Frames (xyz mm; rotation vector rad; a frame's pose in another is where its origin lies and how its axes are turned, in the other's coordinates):
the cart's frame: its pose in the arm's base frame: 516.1 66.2 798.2 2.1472 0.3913 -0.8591
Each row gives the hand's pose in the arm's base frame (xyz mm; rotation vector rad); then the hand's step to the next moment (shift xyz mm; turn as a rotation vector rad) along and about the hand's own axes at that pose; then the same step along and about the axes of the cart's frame.
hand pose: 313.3 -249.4 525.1 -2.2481 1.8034 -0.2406
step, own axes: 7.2 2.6 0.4 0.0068 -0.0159 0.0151
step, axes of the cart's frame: 0.4 3.8 6.7 0.0218 0.0066 -0.0031
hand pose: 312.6 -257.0 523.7 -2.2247 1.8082 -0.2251
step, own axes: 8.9 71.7 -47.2 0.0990 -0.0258 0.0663
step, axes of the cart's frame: -72.8 -10.5 45.2 0.0878 0.0555 0.0638
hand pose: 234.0 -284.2 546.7 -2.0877 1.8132 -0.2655
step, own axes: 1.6 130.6 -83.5 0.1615 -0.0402 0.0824
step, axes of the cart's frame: -126.6 -45.7 77.0 0.1193 0.0999 0.1013
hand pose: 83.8 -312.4 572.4 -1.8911 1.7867 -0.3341
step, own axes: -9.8 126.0 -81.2 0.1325 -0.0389 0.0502
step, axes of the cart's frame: -111.6 -71.7 70.5 0.0830 0.0919 0.0791
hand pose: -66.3 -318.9 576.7 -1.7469 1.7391 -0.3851
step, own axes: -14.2 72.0 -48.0 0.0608 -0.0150 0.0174
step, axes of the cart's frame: -59.8 -53.5 35.3 0.0322 0.0413 0.0385
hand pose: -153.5 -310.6 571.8 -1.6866 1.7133 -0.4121
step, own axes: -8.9 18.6 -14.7 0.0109 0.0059 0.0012
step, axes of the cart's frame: -18.0 -17.0 5.4 0.0031 0.0007 0.0120
